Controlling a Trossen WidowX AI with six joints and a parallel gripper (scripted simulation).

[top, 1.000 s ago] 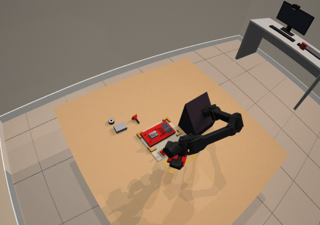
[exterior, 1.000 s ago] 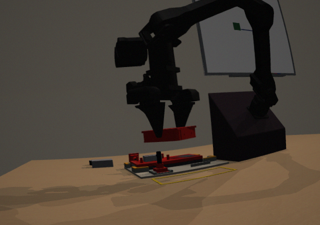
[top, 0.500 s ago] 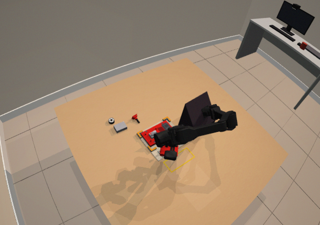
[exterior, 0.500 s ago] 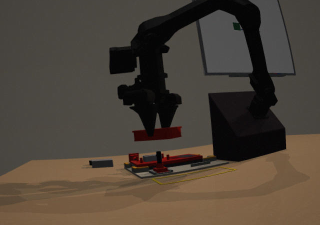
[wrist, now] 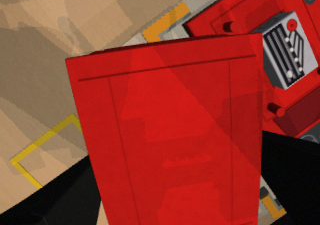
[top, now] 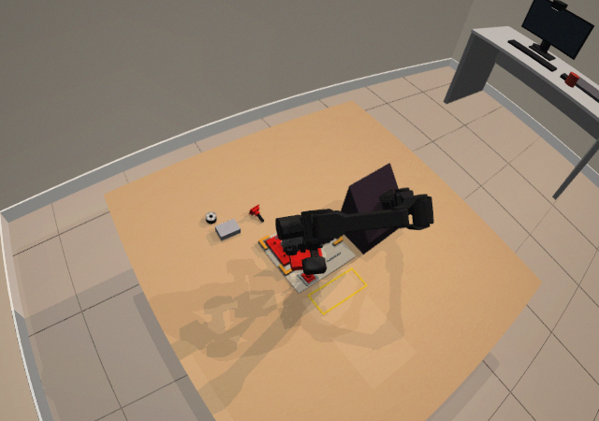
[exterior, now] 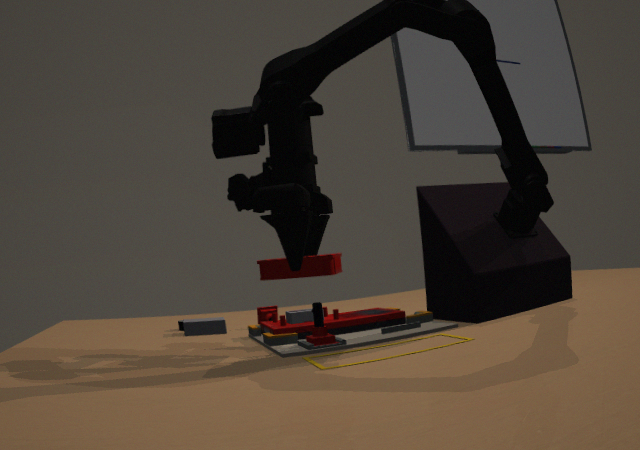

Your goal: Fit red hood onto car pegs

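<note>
Right now my gripper tip is 10 cm to the left of the grey engine block, 8 cm above it and 2 cm past it. The rest, counted from my gripper tip: red hood: 1 cm above; wheel: 35 cm to the right, 14 cm ahead, 10 cm below; grey jig plate: 9 cm below, 8 cm to the right, 7 cm behind.
</note>
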